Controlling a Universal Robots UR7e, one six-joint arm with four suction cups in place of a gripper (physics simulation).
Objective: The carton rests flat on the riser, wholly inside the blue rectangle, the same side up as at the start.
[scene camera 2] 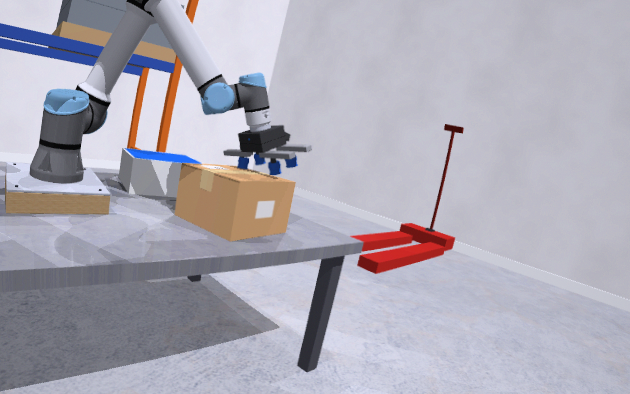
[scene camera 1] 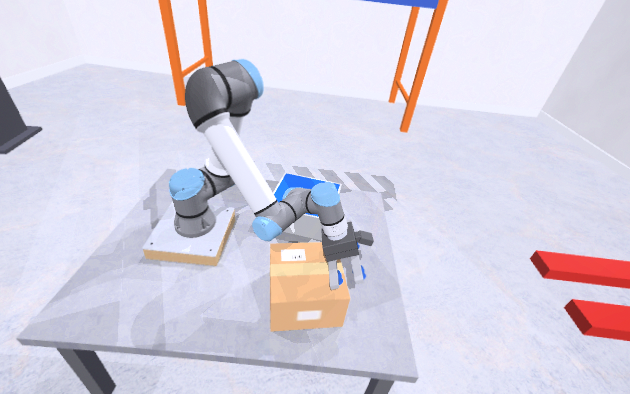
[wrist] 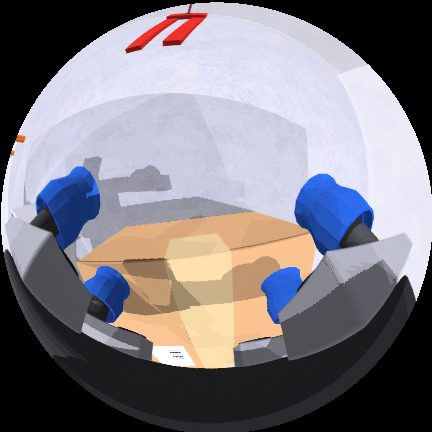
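Note:
The brown carton (scene camera 1: 300,287) (scene camera 2: 215,200) (wrist: 252,315) stands flat on the table, with tape and a printed label on its top and a white label on one side. The grey riser (scene camera 1: 307,227) (scene camera 2: 150,175) stands behind it; its top bears the blue rectangle (scene camera 1: 295,182) (scene camera 2: 162,156) with a white edge, partly hidden by the arm in scene camera 1. My gripper (scene camera 1: 350,272) (scene camera 2: 267,162) (wrist: 200,250) is open, its four blue cups pointing down, low over the right part of the carton's top. They hold nothing; the exact gap is hard to tell.
The arm's base stands on a wooden-edged plate (scene camera 1: 160,242) (scene camera 2: 60,202) at the left of the table (scene camera 1: 150,320) (scene camera 2: 125,247). A red pallet truck (scene camera 1: 590,270) (scene camera 2: 405,255) (wrist: 182,30) is on the floor beyond the table. An orange rack post (scene camera 1: 425,65) (scene camera 2: 170,110) rises behind.

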